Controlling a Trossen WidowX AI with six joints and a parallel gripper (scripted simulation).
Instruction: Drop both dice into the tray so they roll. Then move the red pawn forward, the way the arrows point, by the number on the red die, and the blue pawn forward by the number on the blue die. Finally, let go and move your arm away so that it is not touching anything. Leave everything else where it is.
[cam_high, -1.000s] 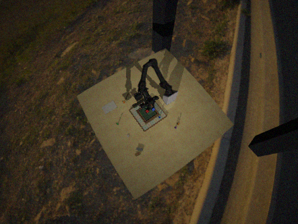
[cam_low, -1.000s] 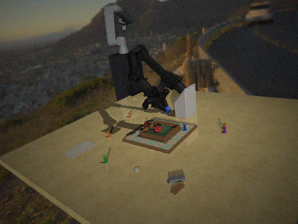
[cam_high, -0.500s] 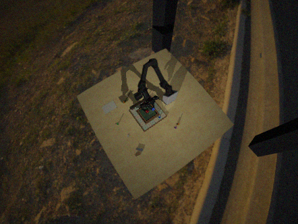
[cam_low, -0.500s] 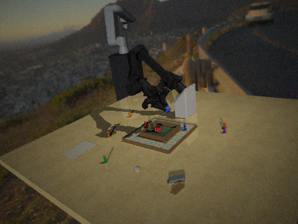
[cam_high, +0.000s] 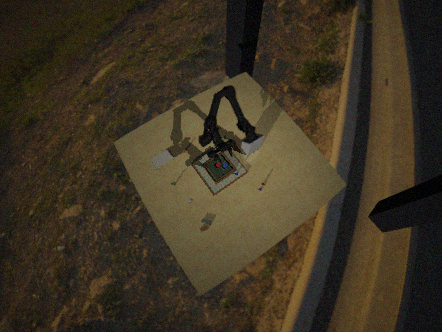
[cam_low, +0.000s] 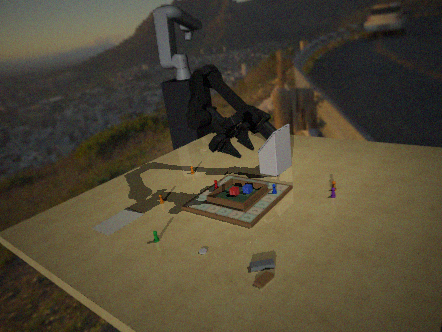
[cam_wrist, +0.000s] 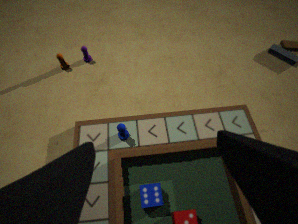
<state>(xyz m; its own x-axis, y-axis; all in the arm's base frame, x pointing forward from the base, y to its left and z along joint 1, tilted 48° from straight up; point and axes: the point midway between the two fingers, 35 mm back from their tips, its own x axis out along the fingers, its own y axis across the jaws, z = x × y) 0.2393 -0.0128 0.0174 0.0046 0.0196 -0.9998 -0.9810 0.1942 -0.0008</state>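
Now: the red pawn 15 cm to the right of my gripper tip and 14 cm below it. Also, from my gripper tip: blue die 1 cm behind, 2 cm to the right, 14 cm below; then blue pawn 3 cm behind, 8 cm to the left, 14 cm below; then red die 3 cm ahead, 5 cm to the right, 14 cm below.
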